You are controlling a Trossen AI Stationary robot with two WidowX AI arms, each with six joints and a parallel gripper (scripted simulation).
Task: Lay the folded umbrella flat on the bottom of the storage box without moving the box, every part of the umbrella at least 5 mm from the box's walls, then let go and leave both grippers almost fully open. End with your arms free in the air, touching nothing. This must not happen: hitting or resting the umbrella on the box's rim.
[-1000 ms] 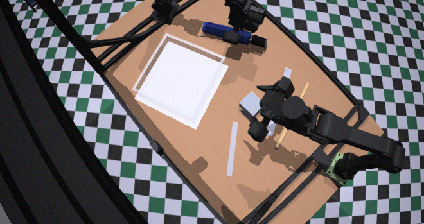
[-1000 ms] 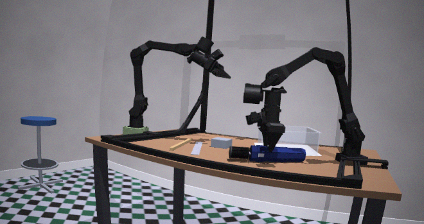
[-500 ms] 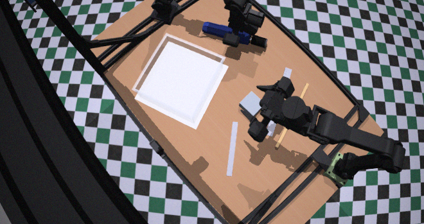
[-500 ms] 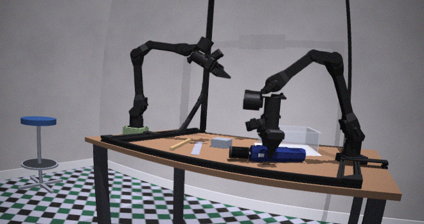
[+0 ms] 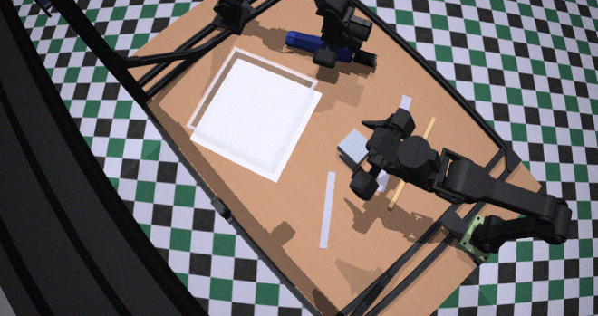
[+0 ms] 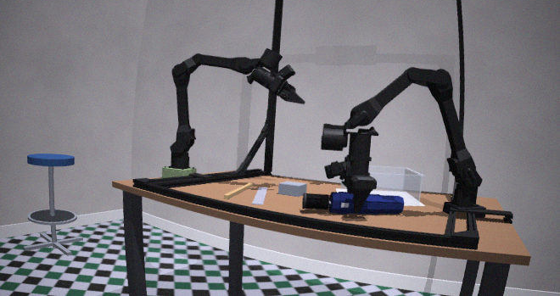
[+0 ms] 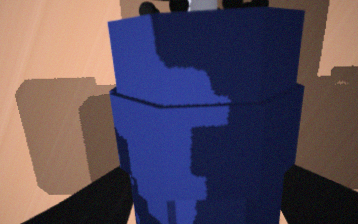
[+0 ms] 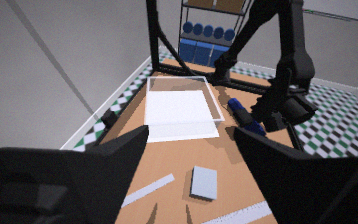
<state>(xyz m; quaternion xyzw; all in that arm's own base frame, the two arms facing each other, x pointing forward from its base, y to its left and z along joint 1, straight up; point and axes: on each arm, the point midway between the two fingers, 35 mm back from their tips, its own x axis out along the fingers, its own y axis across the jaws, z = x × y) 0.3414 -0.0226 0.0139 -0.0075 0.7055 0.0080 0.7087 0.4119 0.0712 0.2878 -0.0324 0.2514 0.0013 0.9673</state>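
Now: the clear storage box 30 cm behind my left hand, 1 cm to the left of it and 1 cm above it. The rest, counted from my left hand: wooden stick: 40 cm to the right, 9 cm behind, 4 cm below; folded umbrella: 2 cm below; grey block: 25 cm to the right, 18 cm behind, 3 cm below.
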